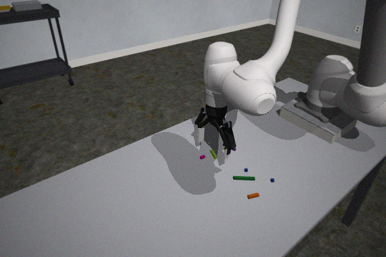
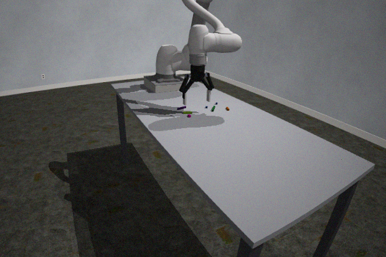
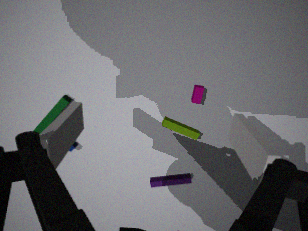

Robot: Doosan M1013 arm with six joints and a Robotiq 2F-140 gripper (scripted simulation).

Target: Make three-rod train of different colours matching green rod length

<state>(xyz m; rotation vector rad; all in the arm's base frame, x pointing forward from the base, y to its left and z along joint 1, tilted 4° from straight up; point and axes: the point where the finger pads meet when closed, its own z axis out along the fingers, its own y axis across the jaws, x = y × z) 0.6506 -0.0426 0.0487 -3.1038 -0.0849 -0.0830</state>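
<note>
My hand is 130 mm to the right of the green rod, 70 mm above it and 50 mm past it. From my hand the other things lie so: magenta rod (70 mm below, 50 mm to the right, 10 mm ahead); lime rod (70 mm below, 40 mm to the right, 40 mm behind); purple rod (130 mm behind, 70 mm below, 40 mm to the right).
</note>
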